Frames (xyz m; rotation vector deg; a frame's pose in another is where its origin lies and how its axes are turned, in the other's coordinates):
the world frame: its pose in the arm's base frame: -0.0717 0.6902 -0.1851 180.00 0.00 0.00
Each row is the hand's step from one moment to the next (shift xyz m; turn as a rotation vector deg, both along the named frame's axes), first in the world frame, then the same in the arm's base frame.
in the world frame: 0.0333 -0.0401 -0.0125 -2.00 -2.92 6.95
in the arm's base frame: 0.0333 0.0401 0.0125 -2.00 2.92 -6.95
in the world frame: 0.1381 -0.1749 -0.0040 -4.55 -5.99 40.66
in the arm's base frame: 0.1381 0.1749 0.0040 -4.55 5.99 -40.66
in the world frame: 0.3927 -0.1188 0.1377 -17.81 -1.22 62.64
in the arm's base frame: 0.3927 0.1188 -0.1377 -17.81 1.22 -62.64
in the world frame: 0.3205 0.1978 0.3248 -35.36 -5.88 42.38
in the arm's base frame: 0.3205 -0.1978 -0.3248 -35.36 5.88 -42.38
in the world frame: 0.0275 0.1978 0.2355 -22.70 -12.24 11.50
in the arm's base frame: 0.0275 -0.1978 -0.2355 -22.70 12.24 -11.50
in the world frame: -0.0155 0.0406 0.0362 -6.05 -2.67 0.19
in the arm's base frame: -0.0155 -0.0406 -0.0362 -6.05 2.67 -0.19
